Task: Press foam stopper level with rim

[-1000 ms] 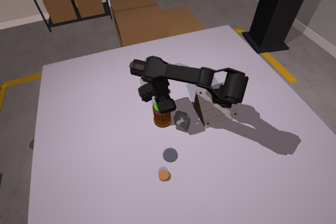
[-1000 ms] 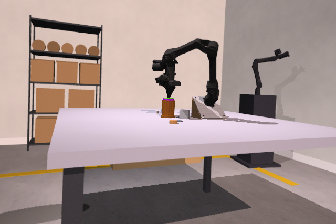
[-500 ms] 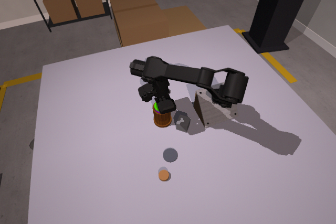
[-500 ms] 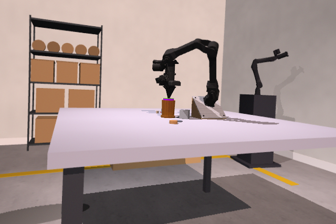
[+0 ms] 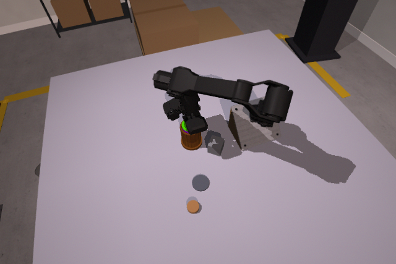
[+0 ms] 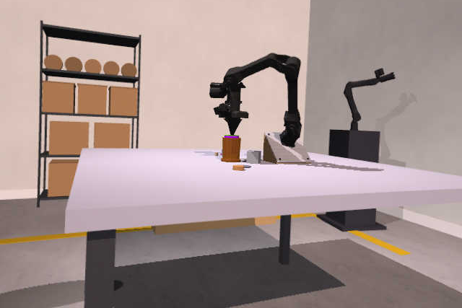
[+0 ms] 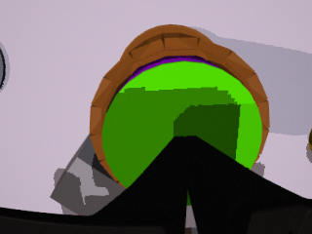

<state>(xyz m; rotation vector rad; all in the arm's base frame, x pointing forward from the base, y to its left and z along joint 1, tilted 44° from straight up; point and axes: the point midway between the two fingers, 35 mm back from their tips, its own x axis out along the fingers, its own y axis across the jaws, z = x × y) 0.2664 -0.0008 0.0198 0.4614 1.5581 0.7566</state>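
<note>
Now: the bright green foam stopper 5 cm below my hand. Also, from my hand: orange disc 4 cm ahead, 26 cm to the left, 14 cm below; grey cube 8 cm behind, 5 cm to the left, 12 cm below; dark grey disc 18 cm to the left, 14 cm below.
</note>
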